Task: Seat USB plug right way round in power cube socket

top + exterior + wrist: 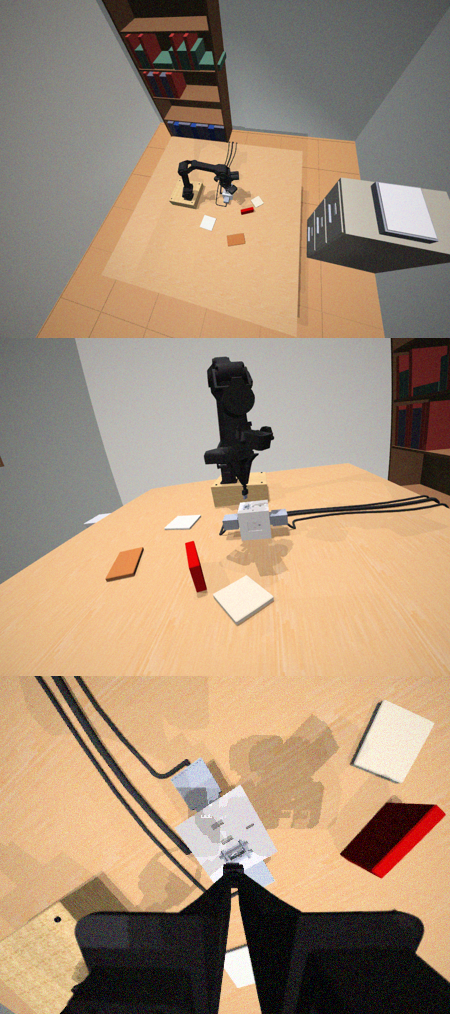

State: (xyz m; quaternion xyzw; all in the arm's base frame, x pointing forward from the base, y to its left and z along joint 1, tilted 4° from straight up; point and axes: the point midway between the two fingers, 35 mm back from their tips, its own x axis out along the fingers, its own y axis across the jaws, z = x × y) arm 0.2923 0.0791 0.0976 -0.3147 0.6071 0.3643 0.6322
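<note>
My gripper tip is 2 cm above the black USB plug. The rest, counted from my gripper tip: cream tile (24 cm ahead, 1 cm to the right, 13 cm below); then red block (17 cm ahead, 11 cm to the right, 11 cm below); then white tile (11 cm behind, 24 cm to the right, 13 cm below).
</note>
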